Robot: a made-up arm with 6 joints. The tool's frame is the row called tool.
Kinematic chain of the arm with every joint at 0, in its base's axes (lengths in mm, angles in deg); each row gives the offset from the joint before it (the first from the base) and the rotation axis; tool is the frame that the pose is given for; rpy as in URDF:
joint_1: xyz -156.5 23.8 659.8 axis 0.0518 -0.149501 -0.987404
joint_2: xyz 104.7 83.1 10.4 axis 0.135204 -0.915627 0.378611
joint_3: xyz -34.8 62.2 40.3 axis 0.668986 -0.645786 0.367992
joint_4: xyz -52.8 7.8 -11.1 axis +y
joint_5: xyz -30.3 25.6 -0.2 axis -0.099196 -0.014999 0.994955
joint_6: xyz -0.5 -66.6 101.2 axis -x
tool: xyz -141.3 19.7 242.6 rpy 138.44 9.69 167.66
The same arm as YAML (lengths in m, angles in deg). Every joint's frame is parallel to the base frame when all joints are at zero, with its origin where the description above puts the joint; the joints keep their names.
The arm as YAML. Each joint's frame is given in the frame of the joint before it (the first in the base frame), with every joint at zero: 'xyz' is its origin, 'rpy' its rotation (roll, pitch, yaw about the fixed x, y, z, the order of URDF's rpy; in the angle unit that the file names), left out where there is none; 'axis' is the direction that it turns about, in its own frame. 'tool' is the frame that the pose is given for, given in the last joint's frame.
units:
  length: m
  angle: deg
joints:
  - name: joint_1
    type: revolute
    origin:
      xyz: [-0.1565, 0.0238, 0.6598]
    axis: [0.0518, -0.149501, -0.987404]
  - name: joint_2
    type: revolute
    origin:
      xyz: [0.1047, 0.0831, 0.0104]
    axis: [0.135204, -0.915627, 0.378611]
  - name: joint_3
    type: revolute
    origin:
      xyz: [-0.0348, 0.0622, 0.0403]
    axis: [0.668986, -0.645786, 0.367992]
  - name: joint_4
    type: revolute
    origin:
      xyz: [-0.0528, 0.0078, -0.0111]
    axis: "+y"
  - name: joint_5
    type: revolute
    origin:
      xyz: [-0.0303, 0.0256, -0.0002]
    axis: [-0.099196, -0.014999, 0.994955]
  - name: joint_6
    type: revolute
    origin:
      xyz: [-0.0005, -0.0666, 0.1012]
    axis: "-x"
tool:
  origin:
    xyz: [-0.1413, 0.0197, 0.2426]
    rpy: [138.44, 9.69, 167.66]

